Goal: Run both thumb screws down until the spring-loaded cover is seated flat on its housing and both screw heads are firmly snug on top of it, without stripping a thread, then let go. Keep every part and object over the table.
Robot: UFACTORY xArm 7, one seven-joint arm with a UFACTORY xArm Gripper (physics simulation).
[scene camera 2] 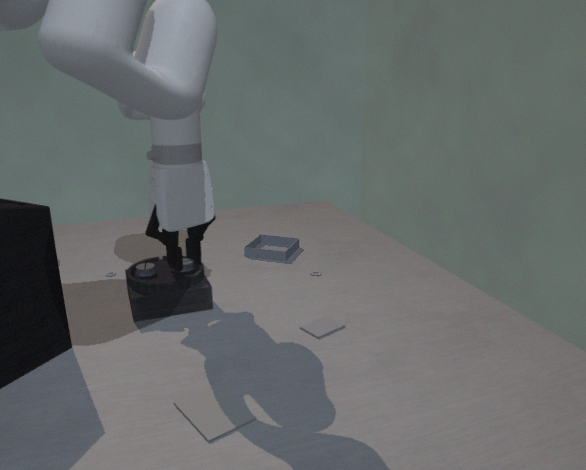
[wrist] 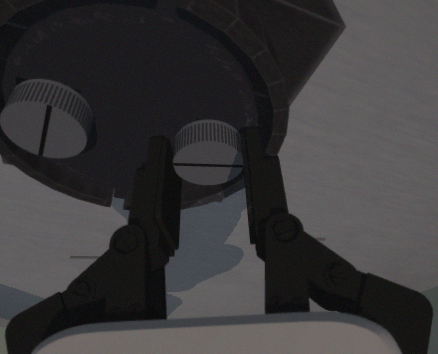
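A dark block-shaped housing stands on the table with a raised round rim. The dark round cover lies inside the rim; whether it is seated flat cannot be told. One silver thumb screw stands free on the left, its knurled side showing above the cover. The other thumb screw is between the fingertips, its slot running across from finger to finger in the wrist view. My gripper is shut on this screw's head, pointing down. The screw shafts are hidden.
A large black block stands at the left. A grey open square frame lies behind and right of the housing. Small rings lie on either side. Two thin flat plates lie nearer the camera.
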